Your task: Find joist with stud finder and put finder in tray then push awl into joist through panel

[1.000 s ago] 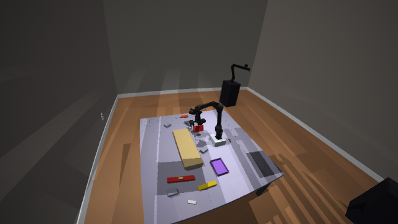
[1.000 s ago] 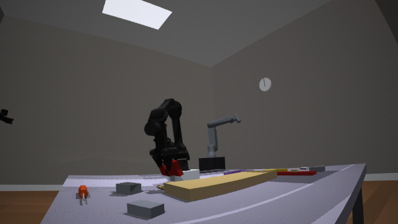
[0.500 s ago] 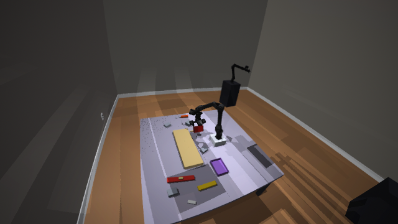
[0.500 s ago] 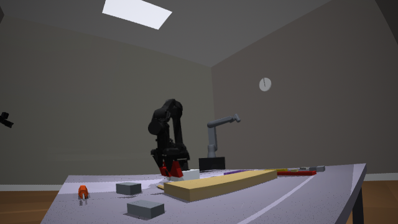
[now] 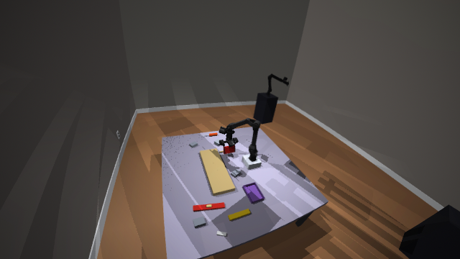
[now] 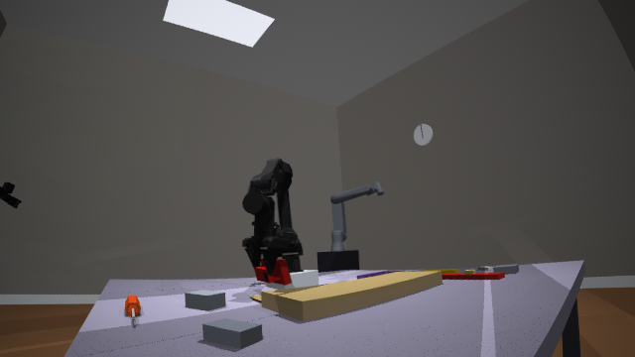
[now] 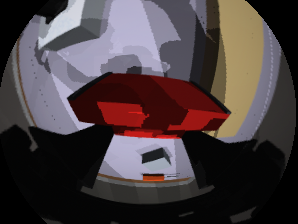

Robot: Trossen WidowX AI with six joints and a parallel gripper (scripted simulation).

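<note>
Right now my gripper tip is 20 mm short of the red stud finder. From my gripper tip the other things lie so: orange-handled tool: 370 mm to the right, 80 mm ahead, 60 mm below; awl: 70 mm below, 30 mm to the right; purple tray: 530 mm to the left, 60 mm below, 40 mm ahead.
</note>
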